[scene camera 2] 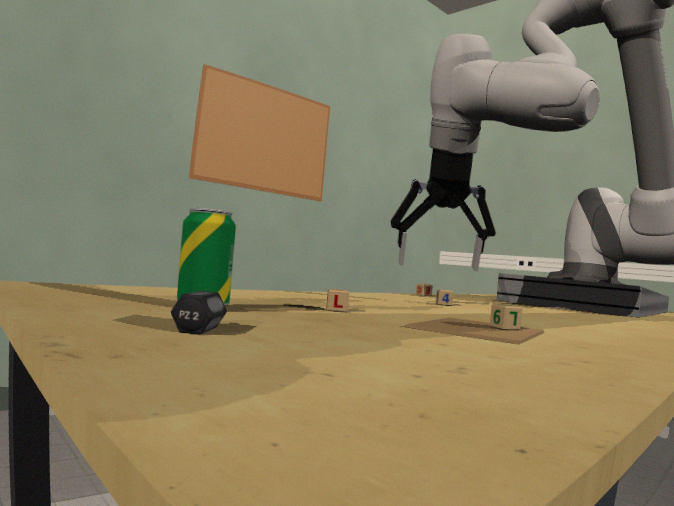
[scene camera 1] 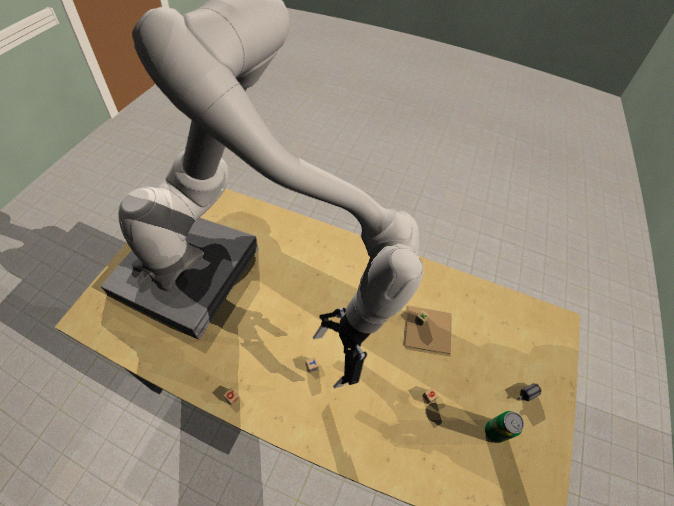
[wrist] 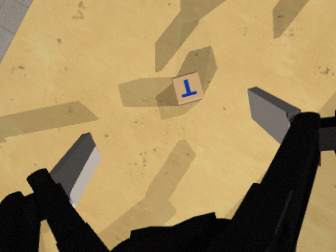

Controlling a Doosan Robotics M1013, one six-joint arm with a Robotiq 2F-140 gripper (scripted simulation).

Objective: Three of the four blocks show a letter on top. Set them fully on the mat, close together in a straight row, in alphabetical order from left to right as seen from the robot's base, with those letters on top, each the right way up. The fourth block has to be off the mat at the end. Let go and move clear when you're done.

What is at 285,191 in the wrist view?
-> The gripper.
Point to a brown mat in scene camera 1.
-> At 435,334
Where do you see a T block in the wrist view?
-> At 187,88
